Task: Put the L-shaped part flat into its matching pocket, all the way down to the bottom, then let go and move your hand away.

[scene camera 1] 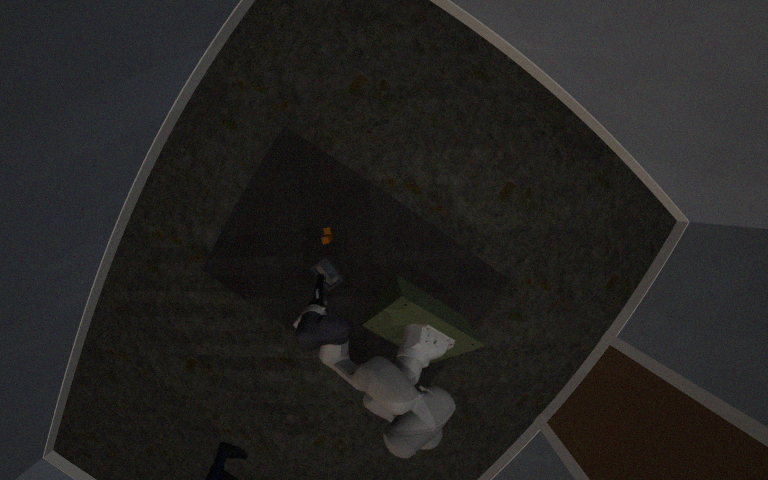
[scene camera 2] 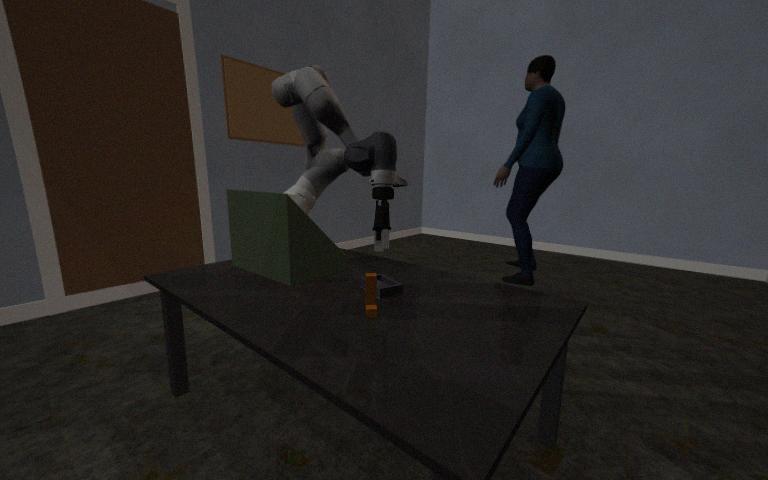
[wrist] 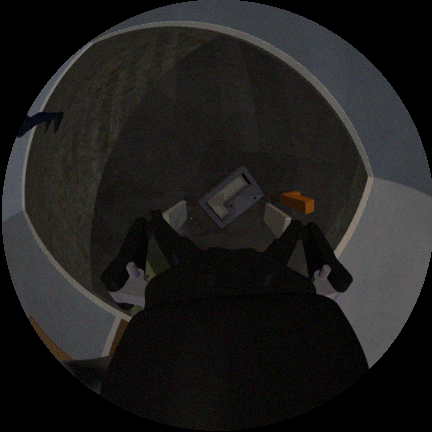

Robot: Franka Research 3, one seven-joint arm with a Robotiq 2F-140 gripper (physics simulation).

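The orange L-shaped part [scene camera 1: 325,240] [scene camera 2: 370,291] [wrist: 298,202] is on the dark table, apart from the tray; in scene camera 2 it appears to stand upright on its short leg. The grey tray [scene camera 1: 331,280] [scene camera 2: 391,290] [wrist: 243,201] has an L-shaped pocket, which shows with no part in it in the wrist view. My gripper [scene camera 1: 320,283] [scene camera 2: 381,243] [wrist: 225,210] is open and empty, pointing down. It hangs above the table near the tray, with the part to the right of its right finger in the wrist view.
A green wedge-shaped block [scene camera 1: 387,323] [scene camera 2: 258,234] carries the arm's base on the table [scene camera 1: 271,175] [scene camera 2: 441,362]. A person [scene camera 2: 538,135] stands on the floor beyond the table in scene camera 2; a dark leg [scene camera 1: 223,454] [wrist: 42,120] shows in the other views.
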